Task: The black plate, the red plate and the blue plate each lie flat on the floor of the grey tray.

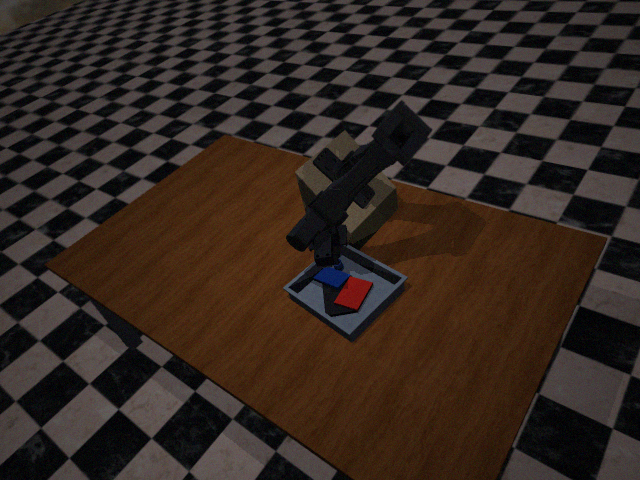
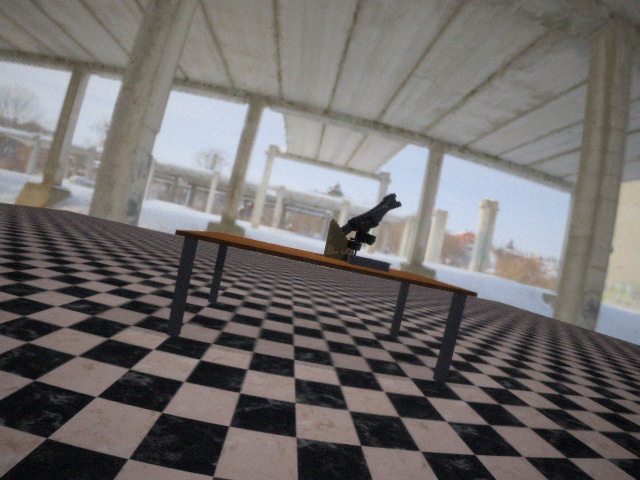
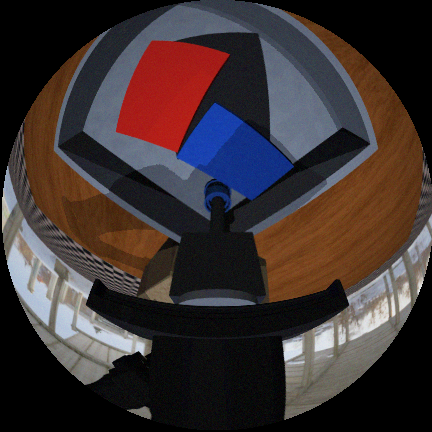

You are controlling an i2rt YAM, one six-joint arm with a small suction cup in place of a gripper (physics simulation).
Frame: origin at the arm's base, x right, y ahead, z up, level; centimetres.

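Seen in the pictures: hand, tool point: (image 1: pixel 339 267) (image 3: pixel 217 190); arm's base, link origin: (image 2: pixel 341 232).
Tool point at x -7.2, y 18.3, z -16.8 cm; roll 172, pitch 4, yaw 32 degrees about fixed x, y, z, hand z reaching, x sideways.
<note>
Pixels of each thing's top centre, then the offset from my tool point to it. Level surfaces: height alone.
- grey tray, top centre: (image 3: pixel 176 100) (image 1: pixel 343 282) (image 2: pixel 368 258) dy +7.2, dx -6.9, dz +4.3 cm
- black plate, top centre: (image 3: pixel 213 88) (image 1: pixel 339 294) dy +8.9, dx -5.8, dz +0.6 cm
- red plate, top centre: (image 3: pixel 160 89) (image 1: pixel 353 292) dy +7.1, dx -9.4, dz +1.6 cm
- blue plate, top centre: (image 3: pixel 237 161) (image 1: pixel 331 274) dy +4.8, dx -0.9, dz +2.2 cm
- wooden table, surface height: dz -0.7 cm
The grey tray (image 1: pixel 317 313) (image 2: pixel 370 263) (image 3: pixel 80 92) stands on the wooden table in front of the arm's base. The black plate (image 1: pixel 333 306) (image 3: pixel 241 76) lies on its floor. The red plate (image 1: pixel 353 292) (image 3: pixel 169 92) overlaps the black plate's one side. The blue plate (image 1: pixel 331 277) (image 3: pixel 238 155) overlaps the black plate's near corner, and its near end shows against the tray's near wall. My suction cup (image 1: pixel 338 265) (image 3: pixel 217 195) hangs low at the tray's near corner, just beside the blue plate's near edge, and holds nothing.
The tan base block (image 1: pixel 379 204) (image 2: pixel 335 242) stands right behind the tray, with the dark arm (image 1: pixel 356 175) (image 2: pixel 370 219) reaching over it. The wooden table (image 1: pixel 180 248) (image 2: pixel 258 248) stands on a checkered floor (image 1: pixel 103 77).
</note>
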